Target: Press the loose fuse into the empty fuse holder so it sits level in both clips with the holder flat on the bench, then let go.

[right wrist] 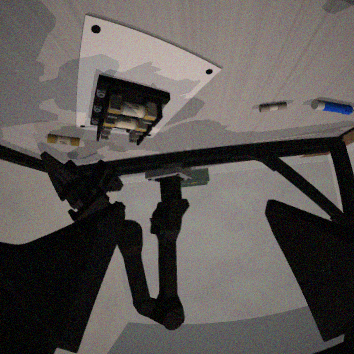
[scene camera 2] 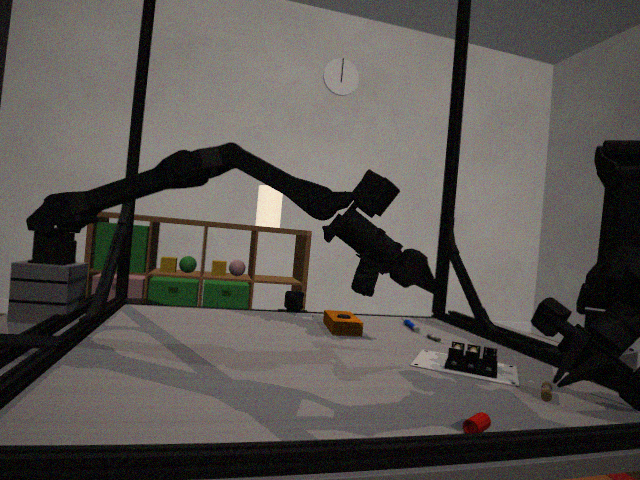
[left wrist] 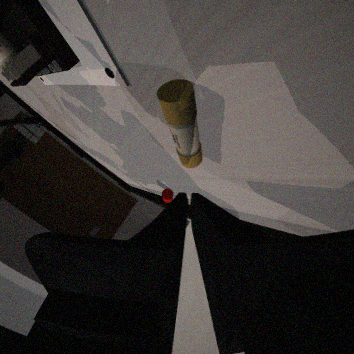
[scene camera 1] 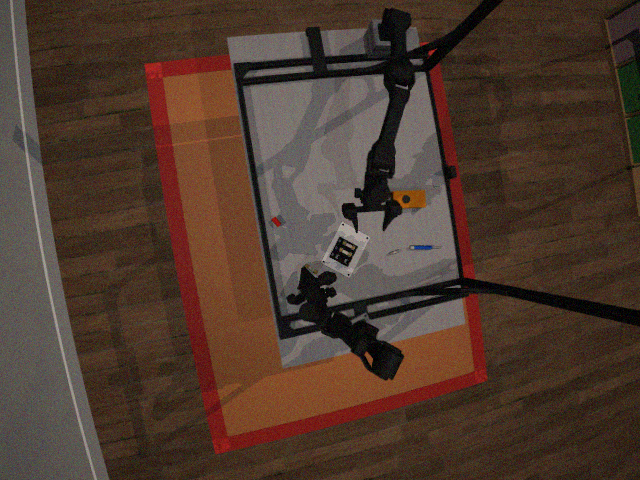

My right gripper is open and holds nothing. Also in view: an orange block. Also in view: my left gripper.
My left gripper is seen too in the right wrist view, in the left wrist view and in scene camera 1. My right gripper shows as well in the right wrist view and in scene camera 1.
